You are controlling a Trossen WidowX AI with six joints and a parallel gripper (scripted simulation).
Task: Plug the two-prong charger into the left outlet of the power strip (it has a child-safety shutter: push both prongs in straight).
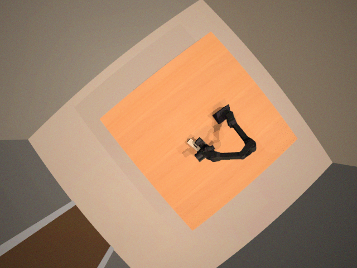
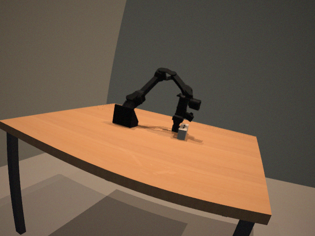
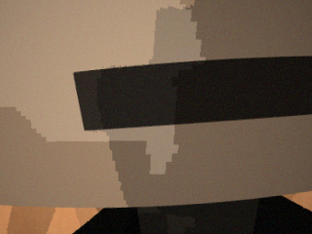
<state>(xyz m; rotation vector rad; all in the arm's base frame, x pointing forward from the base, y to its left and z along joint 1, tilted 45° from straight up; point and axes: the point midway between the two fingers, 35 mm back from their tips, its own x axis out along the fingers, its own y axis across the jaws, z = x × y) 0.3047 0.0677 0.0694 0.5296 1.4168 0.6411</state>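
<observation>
Right now my gripper tip is 2 cm short of the black two-prong charger and 1 cm below it.
</observation>
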